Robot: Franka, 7 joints.
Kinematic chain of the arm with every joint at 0, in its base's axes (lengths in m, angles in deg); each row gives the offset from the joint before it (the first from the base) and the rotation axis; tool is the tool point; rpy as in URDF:
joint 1: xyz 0 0 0.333 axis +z
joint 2: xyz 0 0 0 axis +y
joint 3: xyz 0 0 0.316 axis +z
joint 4: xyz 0.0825 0 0 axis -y
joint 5: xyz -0.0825 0 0.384 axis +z
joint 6: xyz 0 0 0 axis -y
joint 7: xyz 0.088 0 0 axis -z
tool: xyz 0 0 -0.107 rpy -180 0 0
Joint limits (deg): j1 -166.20..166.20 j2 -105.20..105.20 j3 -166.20..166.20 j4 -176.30..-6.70 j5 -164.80..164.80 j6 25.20..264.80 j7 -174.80..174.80
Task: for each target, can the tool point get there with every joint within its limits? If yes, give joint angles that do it. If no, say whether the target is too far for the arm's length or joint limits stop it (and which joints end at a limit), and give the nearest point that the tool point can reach.
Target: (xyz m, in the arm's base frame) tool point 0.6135 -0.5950 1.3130
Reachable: no: too far | nearest point 0.4048 -0.3926 0.9796 | short by 0.442 m
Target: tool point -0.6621 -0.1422 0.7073
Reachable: yes | joints -124.28 35.99 -64.29 -58.31 -33.05 105.66 -122.56
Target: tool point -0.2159 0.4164 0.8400
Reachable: yes | joints 129.01 -17.48 -6.87 -91.31 -29.24 120.66 81.97
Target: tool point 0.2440 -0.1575 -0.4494
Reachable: no: joint limits stop it (at a limit: joint 2) | nearest point 0.2431 -0.1569 -0.3607 | short by 0.089 m
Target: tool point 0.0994 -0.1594 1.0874
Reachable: yes | joints 99.12 -48.50 -15.32 -73.80 -22.93 204.99 -69.42
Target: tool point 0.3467 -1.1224 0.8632
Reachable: no: too far | nearest point 0.2308 -0.7471 0.6859 | short by 0.431 m
